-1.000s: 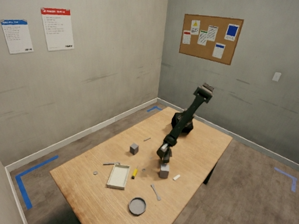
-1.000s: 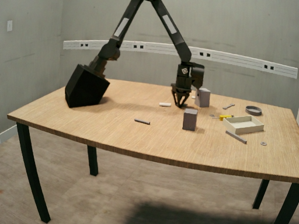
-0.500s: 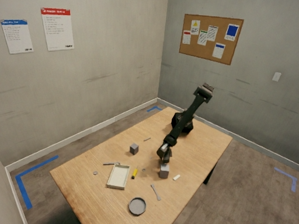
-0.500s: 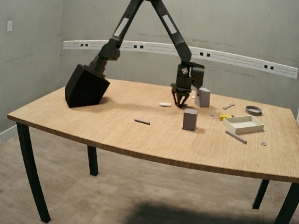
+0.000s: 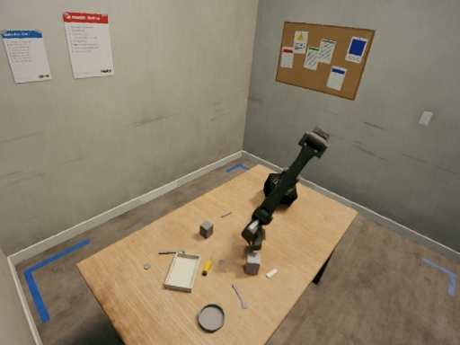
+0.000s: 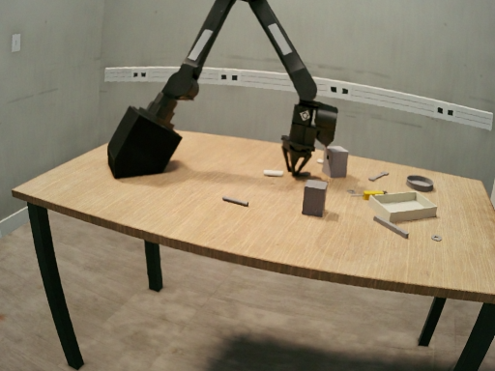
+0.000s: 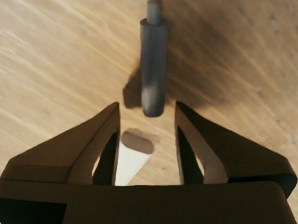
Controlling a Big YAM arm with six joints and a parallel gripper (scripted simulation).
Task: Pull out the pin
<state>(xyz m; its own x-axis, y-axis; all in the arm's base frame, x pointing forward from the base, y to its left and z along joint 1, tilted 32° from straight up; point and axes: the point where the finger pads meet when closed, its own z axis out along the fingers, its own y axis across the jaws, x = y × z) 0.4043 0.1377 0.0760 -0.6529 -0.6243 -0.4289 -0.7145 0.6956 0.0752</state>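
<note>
Right now my hand is 30 mm to the right of the short grey pin, 30 mm short of it and 10 mm above it. Also, from my hand: grey bar: 350 mm ahead, 200 mm to the right, 10 mm below; spanner: 230 mm ahead, 170 mm to the left, 10 mm below; white tray: 360 mm ahead, 70 mm to the right, 10 mm below.
</note>
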